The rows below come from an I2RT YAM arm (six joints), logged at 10 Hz.
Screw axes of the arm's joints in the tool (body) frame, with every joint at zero. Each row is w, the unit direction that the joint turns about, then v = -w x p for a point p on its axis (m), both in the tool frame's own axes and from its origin. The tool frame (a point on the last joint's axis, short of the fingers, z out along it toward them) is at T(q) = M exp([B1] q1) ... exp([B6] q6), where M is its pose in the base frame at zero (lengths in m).
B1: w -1 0 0 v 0 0.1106 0
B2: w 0 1 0 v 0.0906 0 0.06
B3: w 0 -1 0 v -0.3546 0 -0.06
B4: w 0 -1 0 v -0.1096 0 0
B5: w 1 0 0 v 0 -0.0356 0
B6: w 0 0 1 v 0 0 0
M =
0 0 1 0.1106
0 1 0 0
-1 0 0 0.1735
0 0 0 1
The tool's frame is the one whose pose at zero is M.
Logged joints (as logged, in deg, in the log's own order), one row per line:
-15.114, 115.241, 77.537, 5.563, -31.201, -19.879
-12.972, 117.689, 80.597, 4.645, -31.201, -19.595
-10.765, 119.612, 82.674, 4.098, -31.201, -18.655
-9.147, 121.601, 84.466, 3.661, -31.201, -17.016
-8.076, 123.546, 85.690, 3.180, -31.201, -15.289
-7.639, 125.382, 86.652, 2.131, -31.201, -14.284
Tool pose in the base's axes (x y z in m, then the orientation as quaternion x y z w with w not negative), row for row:
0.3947, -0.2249, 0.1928, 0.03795, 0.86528, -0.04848, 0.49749
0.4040, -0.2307, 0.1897, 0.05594, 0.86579, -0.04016, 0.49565
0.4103, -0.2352, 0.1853, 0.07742, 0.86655, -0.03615, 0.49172
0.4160, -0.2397, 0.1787, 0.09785, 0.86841, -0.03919, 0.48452
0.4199, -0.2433, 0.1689, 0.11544, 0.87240, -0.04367, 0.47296
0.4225, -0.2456, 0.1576, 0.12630, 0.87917, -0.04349, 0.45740
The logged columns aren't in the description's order. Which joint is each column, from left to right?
Columns, left to right: q6, q2, q3, q4, q1, q5.
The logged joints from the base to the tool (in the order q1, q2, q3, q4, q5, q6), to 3 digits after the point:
-31.201, 115.241, 77.537, 5.563, -19.879, -15.114
-31.201, 117.689, 80.597, 4.645, -19.595, -12.972
-31.201, 119.612, 82.674, 4.098, -18.655, -10.765
-31.201, 121.601, 84.466, 3.661, -17.016, -9.147
-31.201, 123.546, 85.690, 3.180, -15.289, -8.076
-31.201, 125.382, 86.652, 2.131, -14.284, -7.639

